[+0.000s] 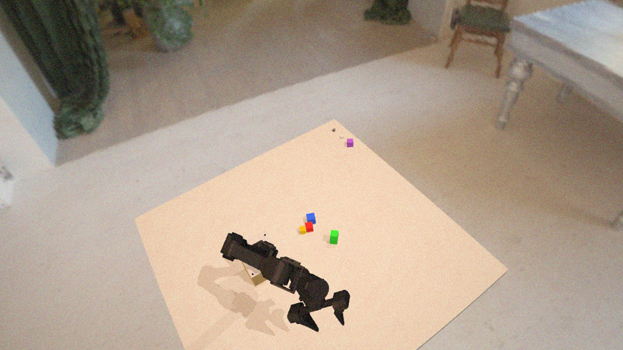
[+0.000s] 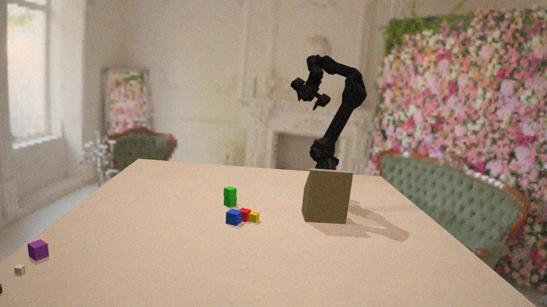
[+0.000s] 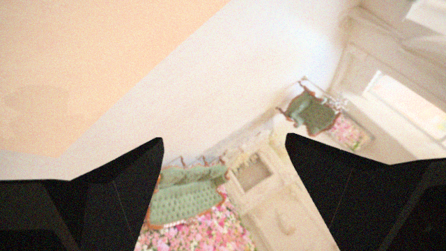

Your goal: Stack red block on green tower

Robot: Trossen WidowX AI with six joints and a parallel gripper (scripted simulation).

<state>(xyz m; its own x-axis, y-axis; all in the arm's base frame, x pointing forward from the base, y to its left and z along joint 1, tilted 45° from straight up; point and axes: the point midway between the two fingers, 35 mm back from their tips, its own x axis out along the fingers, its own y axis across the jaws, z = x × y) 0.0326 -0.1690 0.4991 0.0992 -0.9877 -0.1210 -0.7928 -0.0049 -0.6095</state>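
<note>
Right now the red block is 23 cm ahead of my gripper tip, 56 cm to the left of it and 34 cm below it. Also, from my gripper tip: blue block (26 cm ahead, 59 cm to the left, 34 cm below); then purple cube (73 cm ahead, 92 cm to the left, 34 cm below); then small yellow block (20 cm ahead, 56 cm to the left, 34 cm below).
</note>
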